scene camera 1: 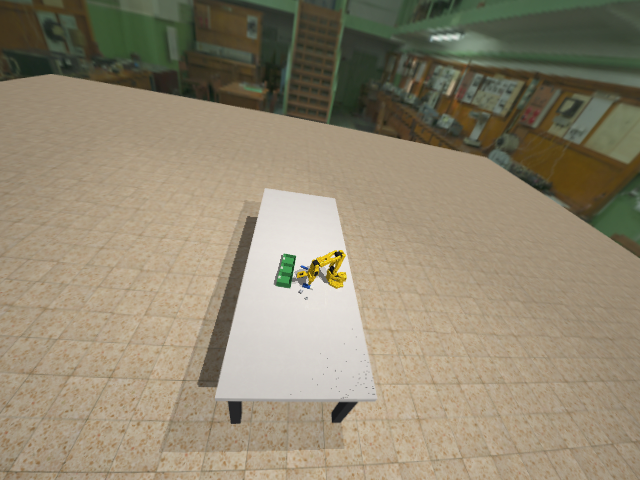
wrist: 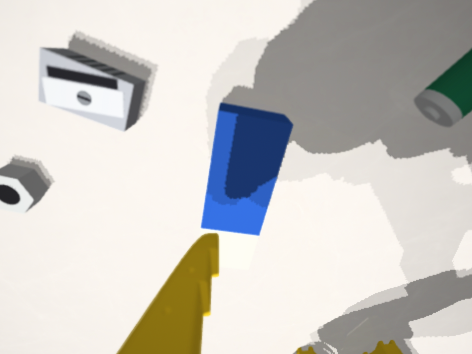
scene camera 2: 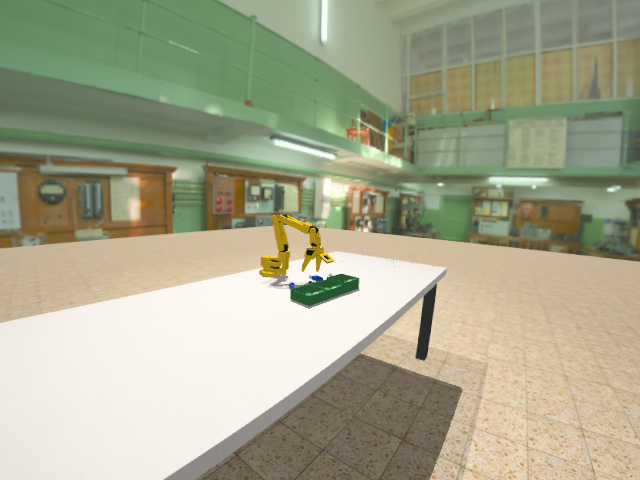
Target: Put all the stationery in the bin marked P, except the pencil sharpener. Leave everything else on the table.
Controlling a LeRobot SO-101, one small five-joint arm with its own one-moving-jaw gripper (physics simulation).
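Where they show: hand, tool point: (scene camera 1: 309, 284) (wrist: 218, 248) (scene camera 2: 316, 271); arm's base, link origin: (scene camera 1: 332, 281) (scene camera 2: 276, 275).
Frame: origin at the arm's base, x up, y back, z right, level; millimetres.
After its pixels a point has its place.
Observation:
A blue eraser (scene camera 1: 307, 285) {z -61, x 13, y -163 mm} (scene camera 2: 316, 277) {z -50, x 13, y -170 mm} (wrist: 240, 170) {z -60, x 13, y -172 mm} with a white end lies on the table. My gripper (scene camera 1: 309, 282) (scene camera 2: 310, 270) {z -68, x 33, y -157 mm} is open and empty above it; in the wrist view one notched jaw's tip shows at the eraser's white end. The metal pencil sharpener (scene camera 1: 300, 291) {z -108, x 10, y -204 mm} (wrist: 90, 92) {z -101, x 11, y -200 mm} lies to the eraser's left in the wrist view. A green cylinder (wrist: 452, 95) {z 4, x 13, y -189 mm} with a grey end is partly in view at the right. A blue cylinder (scene camera 1: 303, 267) {z 88, x 9, y -185 mm} (scene camera 2: 292, 285) {z 92, x 14, y -175 mm} lies near the bins. The green bin block (scene camera 1: 285, 274) {z 4, x 21, y -297 mm} (scene camera 2: 336, 292) {z 51, x 14, y -332 mm} has three compartments; its markings are unreadable.
A hex nut (scene camera 1: 306, 298) {z -152, x 8, y -170 mm} (wrist: 17, 187) {z -142, x 8, y -171 mm} lies beyond the sharpener from the bins and is cut off at the left edge of the wrist view. The white table (scene camera 1: 297, 341) {z -407, x 0, y -217 mm} (scene camera 2: 180, 361) {z 572, x 0, y -326 mm} carries the arm's base (scene camera 1: 337, 279) {z -24, x 48, y 17 mm} (scene camera 2: 272, 265) {z 19, x 43, y 4 mm} near one long edge.

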